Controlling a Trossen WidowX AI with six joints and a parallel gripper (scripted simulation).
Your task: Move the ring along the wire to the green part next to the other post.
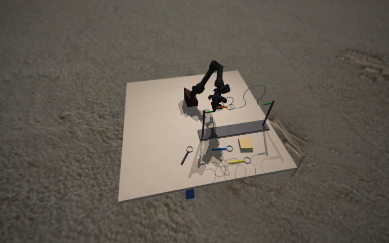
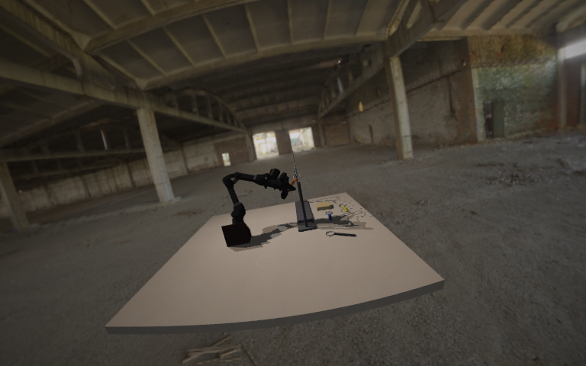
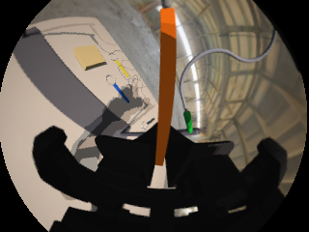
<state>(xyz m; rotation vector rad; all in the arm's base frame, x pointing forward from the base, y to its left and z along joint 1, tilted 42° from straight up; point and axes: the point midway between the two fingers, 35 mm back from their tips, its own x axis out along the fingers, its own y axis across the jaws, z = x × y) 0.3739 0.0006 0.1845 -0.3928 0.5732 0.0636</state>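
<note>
Now: the orange-handled ring 80 mm to the left of my gripper tip and 40 mm above it. Also, from my gripper tip: tan block (240 mm to the left, 230 mm below, 190 mm ahead); then black-handled ring (250 mm to the right, 240 mm below, 180 mm ahead); then blue-handled ring (240 mm below, 200 mm ahead, 50 mm to the left).
</note>
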